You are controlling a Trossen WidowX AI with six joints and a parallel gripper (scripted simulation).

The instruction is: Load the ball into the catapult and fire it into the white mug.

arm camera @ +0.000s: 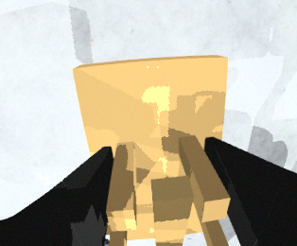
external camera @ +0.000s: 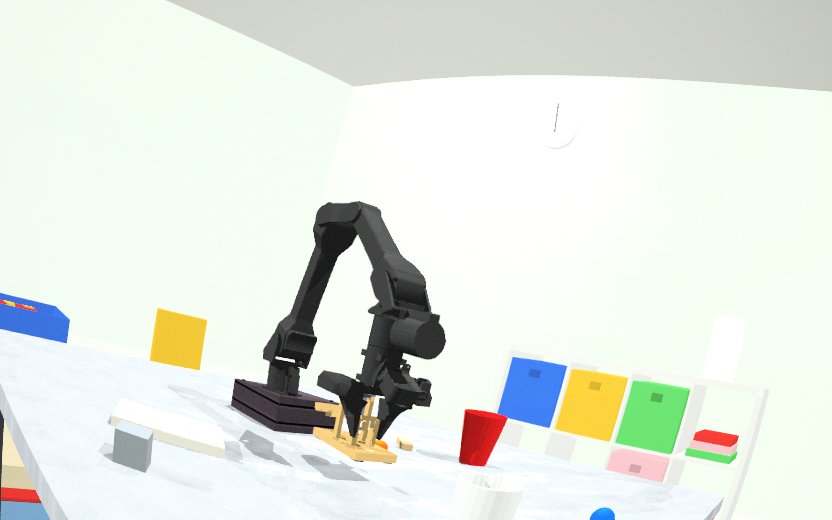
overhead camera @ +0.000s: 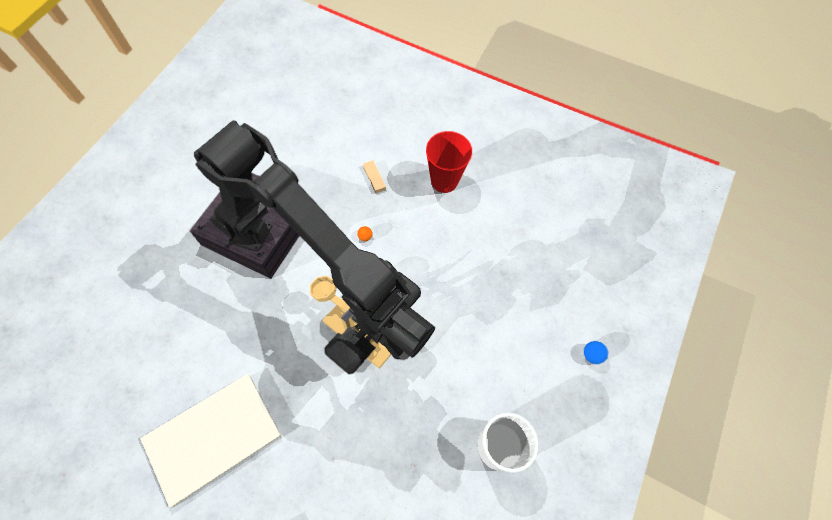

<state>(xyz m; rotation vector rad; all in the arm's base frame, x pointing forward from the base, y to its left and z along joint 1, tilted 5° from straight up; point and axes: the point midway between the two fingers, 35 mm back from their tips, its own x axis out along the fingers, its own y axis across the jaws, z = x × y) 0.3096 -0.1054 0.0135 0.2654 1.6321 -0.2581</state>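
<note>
Right now the orange ball is 21 cm to the left of my gripper tip, 11 cm behind it and 6 cm below it. The rest, counted from my gripper tip: cream flat slab 26 cm to the right, 21 cm behind, 7 cm below; then tan wooden catapult 6 cm behind, 4 cm to the left, 2 cm above; then white mug 28 cm ahead, 9 cm to the right, 5 cm below.
</note>
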